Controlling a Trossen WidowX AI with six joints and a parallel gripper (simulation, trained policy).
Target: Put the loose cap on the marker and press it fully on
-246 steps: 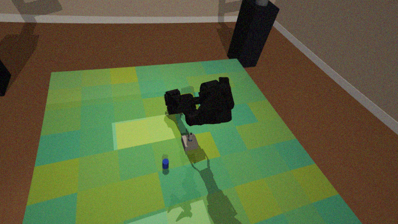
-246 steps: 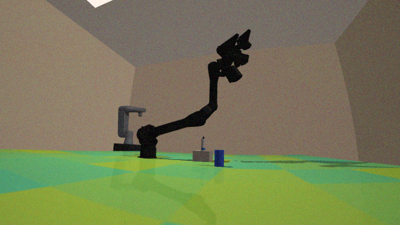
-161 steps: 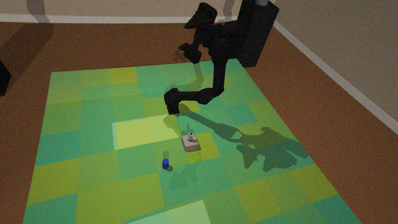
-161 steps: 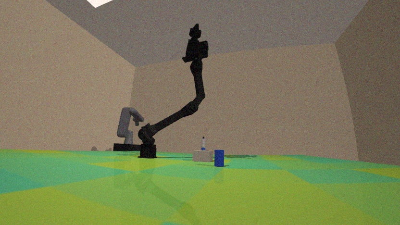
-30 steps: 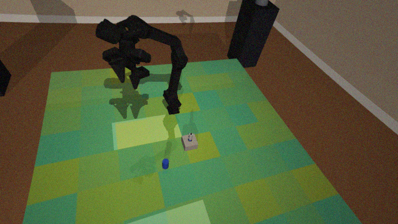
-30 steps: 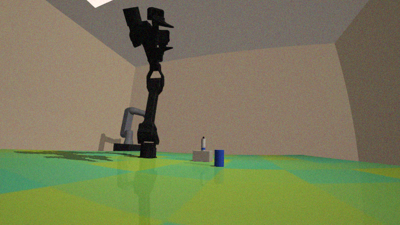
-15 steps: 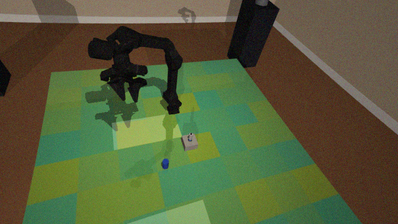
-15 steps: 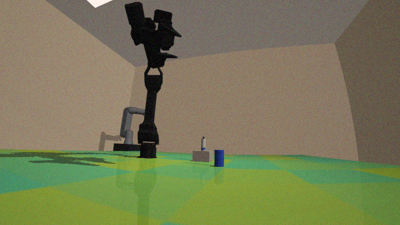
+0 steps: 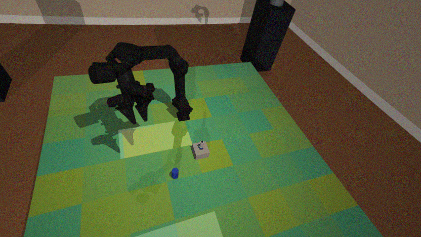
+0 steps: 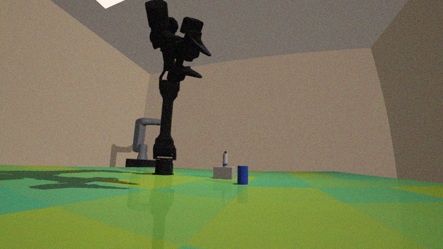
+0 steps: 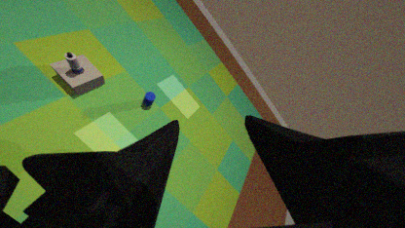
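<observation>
My gripper tip is 80 mm short of the blue cap, 110 mm to the right of it and 280 mm above it. From my gripper tip the other things lie so: grey holder block 10 mm behind, 260 mm to the left, 280 mm below.
</observation>
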